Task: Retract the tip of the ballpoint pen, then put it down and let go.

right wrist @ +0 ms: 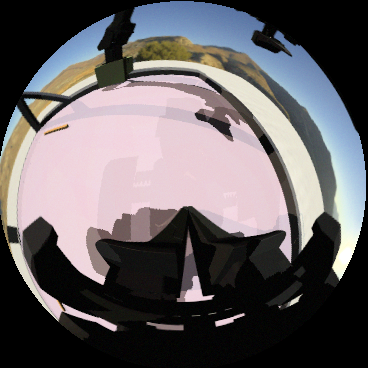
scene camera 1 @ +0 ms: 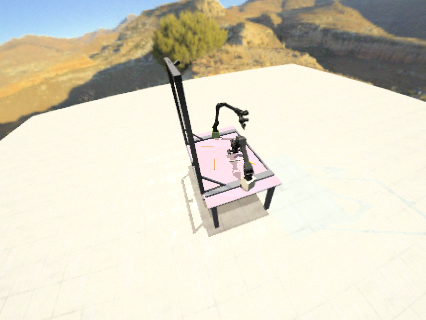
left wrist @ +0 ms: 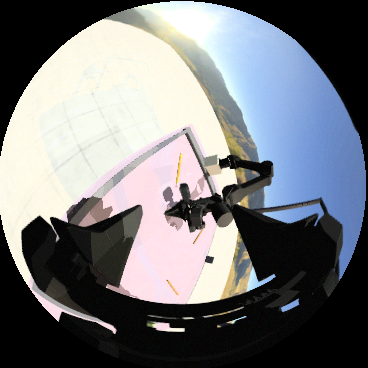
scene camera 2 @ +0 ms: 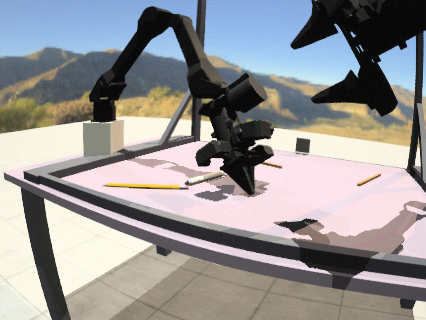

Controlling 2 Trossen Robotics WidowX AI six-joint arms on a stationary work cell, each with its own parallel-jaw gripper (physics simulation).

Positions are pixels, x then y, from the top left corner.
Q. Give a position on a raised dark rim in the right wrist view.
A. At 285, 181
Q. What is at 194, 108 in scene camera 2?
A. A tall black frame.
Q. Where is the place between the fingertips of the left gripper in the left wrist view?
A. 188, 209
